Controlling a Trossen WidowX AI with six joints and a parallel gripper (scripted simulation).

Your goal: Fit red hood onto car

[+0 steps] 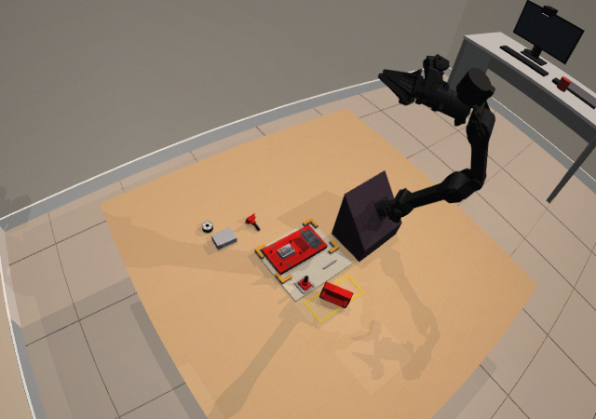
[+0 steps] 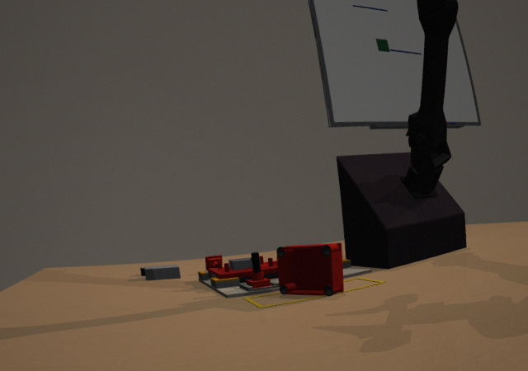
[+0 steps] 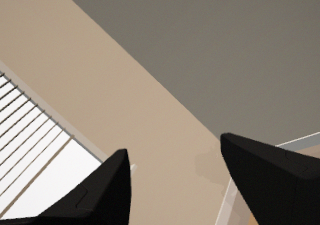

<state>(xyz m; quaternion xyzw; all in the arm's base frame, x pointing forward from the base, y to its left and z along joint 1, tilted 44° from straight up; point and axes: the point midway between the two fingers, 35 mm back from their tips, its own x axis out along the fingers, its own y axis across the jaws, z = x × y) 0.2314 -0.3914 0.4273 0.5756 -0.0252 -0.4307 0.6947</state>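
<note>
Right now the red hood is 70 mm ahead of my gripper tip, 140 mm to the left of it and 690 mm below it. From my gripper tip the other things lie so: grey engine block 100 mm ahead, 80 mm to the right, 700 mm below; then wheel 260 mm ahead, 320 mm to the right, 710 mm below; then grey jig plate 60 mm ahead, 50 mm to the right, 710 mm below.
</note>
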